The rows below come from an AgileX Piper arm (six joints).
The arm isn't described. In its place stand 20 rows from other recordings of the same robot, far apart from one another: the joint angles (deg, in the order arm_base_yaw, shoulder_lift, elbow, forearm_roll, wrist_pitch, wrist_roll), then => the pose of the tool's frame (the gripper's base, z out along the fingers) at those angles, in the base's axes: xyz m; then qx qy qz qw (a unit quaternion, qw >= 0).
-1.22 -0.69 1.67 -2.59 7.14 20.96 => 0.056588, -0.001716, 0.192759, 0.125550, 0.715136, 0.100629, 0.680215
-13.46 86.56 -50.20 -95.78 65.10 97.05 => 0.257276, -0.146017, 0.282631, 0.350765, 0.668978, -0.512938, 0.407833
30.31 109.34 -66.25 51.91 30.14 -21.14 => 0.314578, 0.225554, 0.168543, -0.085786, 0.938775, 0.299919, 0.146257
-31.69 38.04 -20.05 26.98 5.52 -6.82 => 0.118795, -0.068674, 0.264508, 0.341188, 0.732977, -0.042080, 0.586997
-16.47 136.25 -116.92 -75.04 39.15 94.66 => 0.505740, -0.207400, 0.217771, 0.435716, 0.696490, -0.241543, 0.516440
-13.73 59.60 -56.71 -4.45 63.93 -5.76 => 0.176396, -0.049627, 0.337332, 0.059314, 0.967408, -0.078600, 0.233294
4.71 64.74 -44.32 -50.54 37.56 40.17 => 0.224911, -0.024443, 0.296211, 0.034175, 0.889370, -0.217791, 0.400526
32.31 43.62 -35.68 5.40 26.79 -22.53 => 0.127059, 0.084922, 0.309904, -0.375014, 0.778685, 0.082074, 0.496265
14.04 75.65 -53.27 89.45 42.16 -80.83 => 0.254378, 0.126570, 0.331513, -0.248371, 0.743048, 0.392175, 0.482069
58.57 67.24 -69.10 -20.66 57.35 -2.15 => 0.142997, 0.182150, 0.384794, -0.502515, 0.778701, 0.003138, 0.375624
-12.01 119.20 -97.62 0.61 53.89 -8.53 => 0.438839, -0.092558, 0.214415, 0.032285, 0.984977, -0.025539, 0.167708
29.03 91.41 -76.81 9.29 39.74 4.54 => 0.306606, 0.180905, 0.315926, -0.158742, 0.921945, 0.167183, 0.311237
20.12 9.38 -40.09 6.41 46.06 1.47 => 0.004742, 0.009528, 0.355301, -0.120291, 0.757340, 0.174538, 0.617659
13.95 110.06 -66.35 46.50 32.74 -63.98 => 0.361235, 0.126516, 0.161046, -0.342184, 0.889486, 0.176813, 0.245888
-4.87 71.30 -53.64 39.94 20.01 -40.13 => 0.274408, -0.003317, 0.327314, -0.034838, 0.854266, 0.064429, 0.514650
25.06 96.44 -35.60 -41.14 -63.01 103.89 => 0.251651, 0.176560, 0.204246, 0.130366, 0.694543, 0.671298, 0.223548
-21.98 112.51 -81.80 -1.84 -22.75 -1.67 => 0.436371, -0.174909, 0.275395, 0.113059, 0.716351, -0.146661, 0.672718
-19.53 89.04 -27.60 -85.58 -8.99 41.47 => 0.232251, -0.067338, 0.134904, -0.224840, 0.926105, -0.091213, 0.288888
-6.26 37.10 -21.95 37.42 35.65 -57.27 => 0.116949, 0.019593, 0.247084, -0.223377, 0.865763, 0.043074, 0.445759
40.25 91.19 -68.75 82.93 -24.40 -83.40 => 0.307058, 0.211064, 0.329917, -0.152447, 0.767465, 0.044915, 0.621080
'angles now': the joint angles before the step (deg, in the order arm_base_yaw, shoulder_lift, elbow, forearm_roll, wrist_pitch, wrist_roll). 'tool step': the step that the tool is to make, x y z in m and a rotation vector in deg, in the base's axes. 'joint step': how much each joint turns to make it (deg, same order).
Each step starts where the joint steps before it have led.
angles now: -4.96, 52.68, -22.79, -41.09, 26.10, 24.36
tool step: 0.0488, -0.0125, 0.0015, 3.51, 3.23, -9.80
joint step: -0.77, 14.66, -9.53, -4.12, 3.34, 12.56
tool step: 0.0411, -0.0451, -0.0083, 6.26, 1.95, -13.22
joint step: -9.98, 13.35, -10.28, 6.96, -0.16, -0.39
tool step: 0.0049, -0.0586, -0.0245, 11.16, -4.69, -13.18
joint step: -14.17, 8.60, -3.75, 18.83, -8.01, -10.50
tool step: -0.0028, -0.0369, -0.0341, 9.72, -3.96, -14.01
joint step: -7.78, 8.17, -1.57, 15.06, -4.79, -3.40
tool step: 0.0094, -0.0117, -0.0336, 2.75, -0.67, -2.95
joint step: -0.98, 7.50, -1.14, 4.84, -5.21, -1.70
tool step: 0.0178, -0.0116, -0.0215, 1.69, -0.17, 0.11
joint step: -0.01, 6.58, -4.42, 7.60, -1.15, -6.93
